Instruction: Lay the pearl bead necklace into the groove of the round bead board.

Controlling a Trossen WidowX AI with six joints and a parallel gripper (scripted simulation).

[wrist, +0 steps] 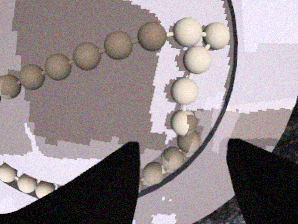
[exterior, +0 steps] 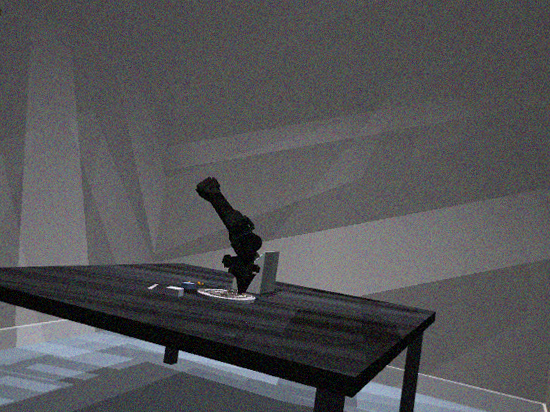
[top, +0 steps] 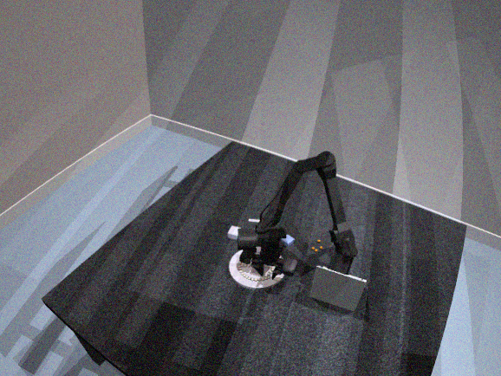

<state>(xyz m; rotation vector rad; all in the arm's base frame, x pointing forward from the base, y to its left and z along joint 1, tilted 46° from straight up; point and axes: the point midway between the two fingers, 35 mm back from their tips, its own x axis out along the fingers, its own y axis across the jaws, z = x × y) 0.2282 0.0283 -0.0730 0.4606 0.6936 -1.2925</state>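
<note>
My gripper tip is now 60 mm short of the round white bead board, 30 mm to the left of it and 10 mm above it. The rest, counted from my gripper tip: small white block: 220 mm ahead, 120 mm to the right; then small blue cube: 40 mm ahead, 200 mm to the right, 10 mm below; then thin white stick: 170 mm ahead, 250 mm to the right, 10 mm below.
</note>
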